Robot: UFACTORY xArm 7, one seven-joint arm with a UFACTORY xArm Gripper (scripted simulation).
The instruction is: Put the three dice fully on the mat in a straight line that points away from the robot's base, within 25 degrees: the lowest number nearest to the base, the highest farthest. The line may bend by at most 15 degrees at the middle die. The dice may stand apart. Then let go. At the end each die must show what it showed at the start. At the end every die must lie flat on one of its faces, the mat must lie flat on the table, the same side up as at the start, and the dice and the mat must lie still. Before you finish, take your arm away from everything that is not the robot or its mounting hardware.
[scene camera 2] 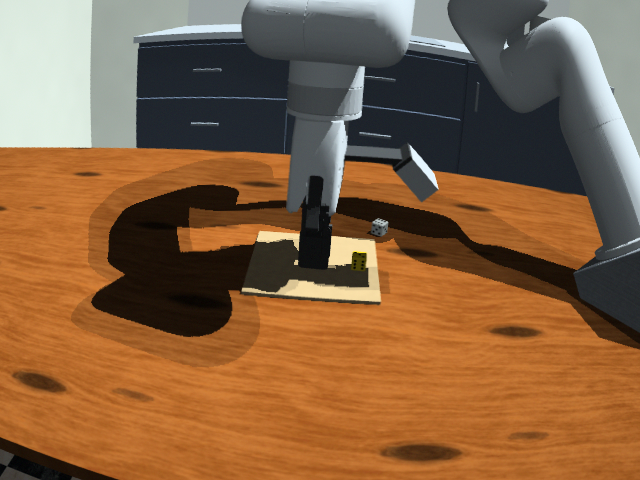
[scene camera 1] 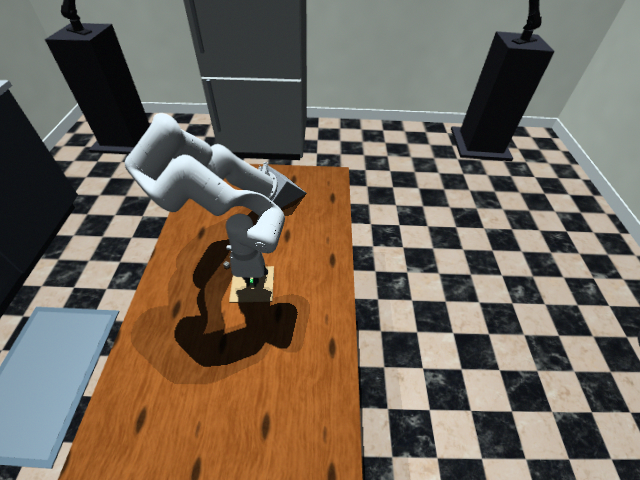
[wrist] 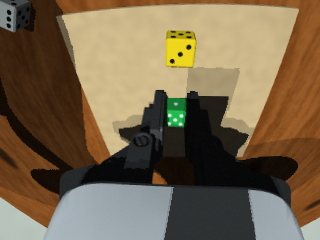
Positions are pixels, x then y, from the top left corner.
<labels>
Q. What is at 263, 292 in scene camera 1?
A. A tan mat.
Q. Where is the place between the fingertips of the gripper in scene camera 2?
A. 314, 262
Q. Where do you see a tan mat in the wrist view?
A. At 120, 59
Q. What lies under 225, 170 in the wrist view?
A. The gripper.
</labels>
